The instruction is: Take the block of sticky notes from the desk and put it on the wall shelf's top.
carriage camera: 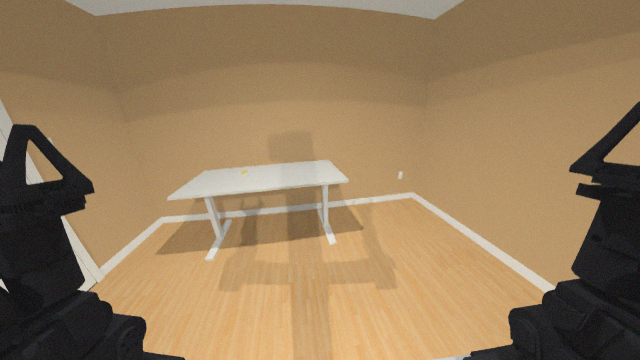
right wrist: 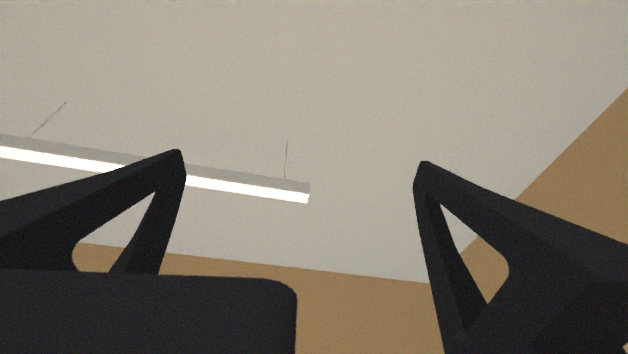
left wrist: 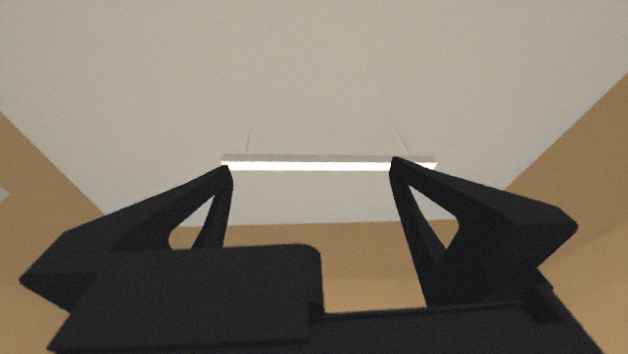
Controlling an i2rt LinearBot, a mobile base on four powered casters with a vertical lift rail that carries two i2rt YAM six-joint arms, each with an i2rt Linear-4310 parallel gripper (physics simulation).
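Frame: origin at the left arm's base, x ahead, y left, z up, level; centimetres.
Seen in the pictures: left gripper, between the fingertips: (left wrist: pixel 311 169); right gripper, between the fingertips: (right wrist: pixel 301 168).
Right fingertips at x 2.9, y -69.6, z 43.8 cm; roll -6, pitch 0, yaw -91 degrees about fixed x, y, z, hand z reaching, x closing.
A point is followed by its place in that frame.
A small yellow block of sticky notes (carriage camera: pixel 244 172) @(y 46.1, x 157.1, z -10.1 cm) lies on the white desk (carriage camera: pixel 305 175) @(y -18.9, x 146.9, z -12.1 cm), toward the desk's far left part in the carriage view. The desk stands across the room, far from both arms. The wall shelf does not show in any view. My left gripper (left wrist: pixel 311 169) @(y -0.5, x 4.1, z 43.6 cm) is open and empty, and points up toward the ceiling. My right gripper (right wrist: pixel 301 168) @(y -69.6, x 2.9, z 43.8 cm) is open and empty, and also points up toward the ceiling. Both grippers show in part at the side edges of the carriage view, well apart from the desk.
A ceiling lamp (left wrist: pixel 310 166) @(y 0.1, x 83.0, z 123.6 cm) (right wrist: pixel 250 190) @(y -49.9, x 91.2, z 123.6 cm) hangs beyond the fingertips in both wrist views. In the carriage view, a white door frame (carriage camera: pixel 82 255) @(y 172.8, x 76.5, z -53.5 cm) stands at the left edge, a small wall outlet (carriage camera: pixel 400 175) @(y -152.9, x 227.8, z -44.3 cm) is right of the desk, and the desk's legs (carriage camera: pixel 325 210) @(y -37.6, x 162.3, z -60.8 cm) reach the wooden floor (carriage camera: pixel 430 300) @(y -112.2, x 65.6, z -84.1 cm).
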